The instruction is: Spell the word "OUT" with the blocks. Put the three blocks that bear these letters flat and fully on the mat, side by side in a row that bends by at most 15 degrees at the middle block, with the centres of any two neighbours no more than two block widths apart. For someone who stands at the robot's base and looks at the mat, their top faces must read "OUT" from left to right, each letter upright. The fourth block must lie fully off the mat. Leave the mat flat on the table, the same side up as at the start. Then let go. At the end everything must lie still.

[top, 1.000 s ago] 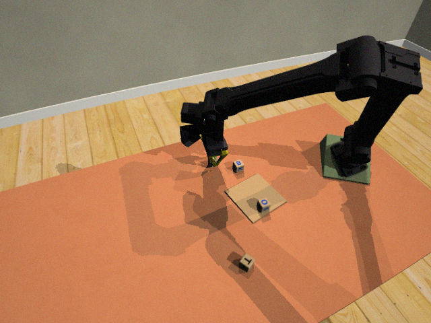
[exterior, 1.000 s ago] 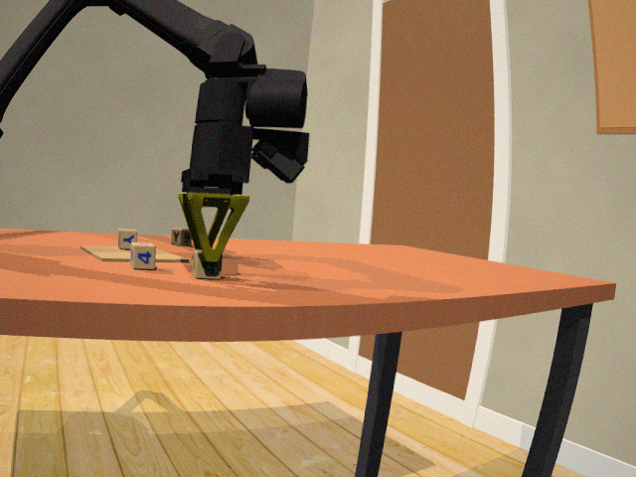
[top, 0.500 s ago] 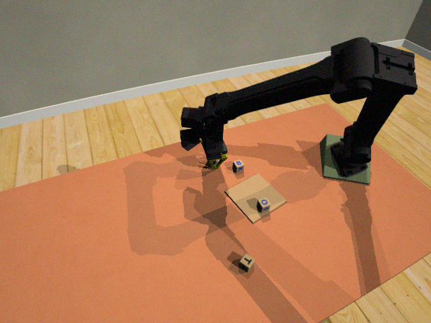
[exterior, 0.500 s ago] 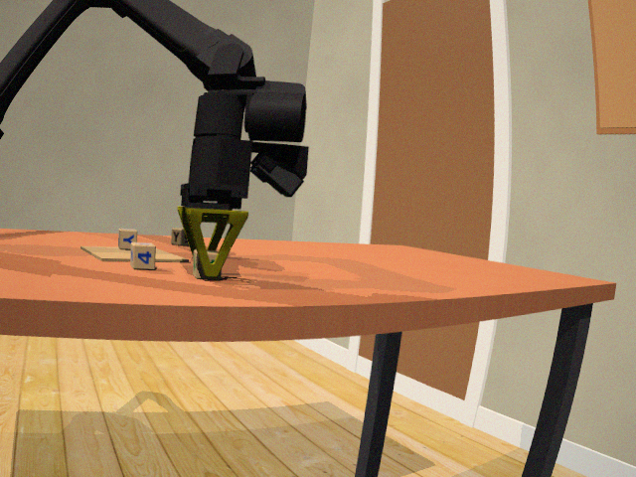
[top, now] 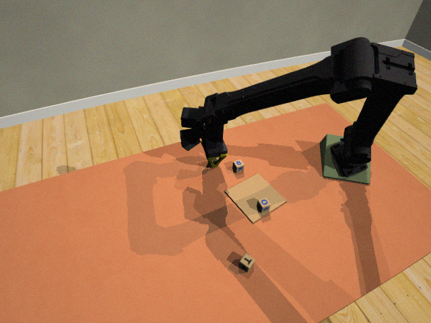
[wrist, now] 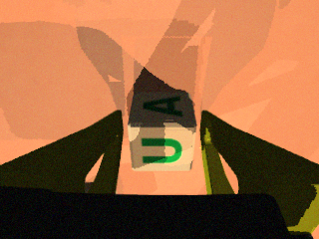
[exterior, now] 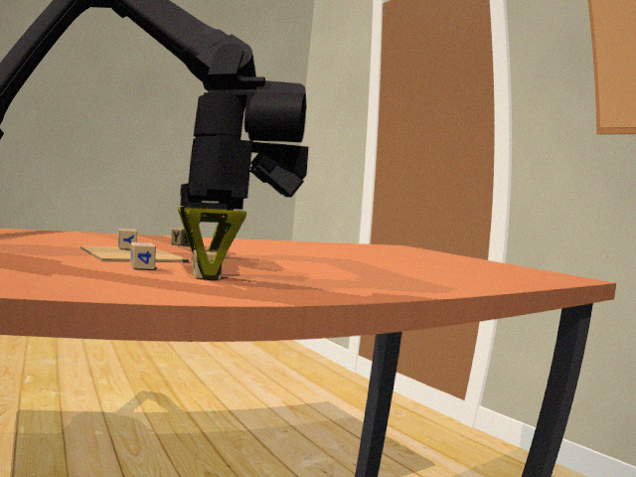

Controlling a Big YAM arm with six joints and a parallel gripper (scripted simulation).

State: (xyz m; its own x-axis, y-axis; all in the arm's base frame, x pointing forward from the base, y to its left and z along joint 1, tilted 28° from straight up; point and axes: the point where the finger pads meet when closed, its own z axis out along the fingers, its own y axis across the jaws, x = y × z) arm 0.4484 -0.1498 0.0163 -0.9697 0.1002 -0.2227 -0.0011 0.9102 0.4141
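My gripper is now 9 cm past the tan mat, 17 cm to the right of it and 1 cm above it. From my hand the other things lie so: O block 10 cm behind, 22 cm to the left, 1 cm above; then wooden block 8 cm behind, 5 cm to the left.
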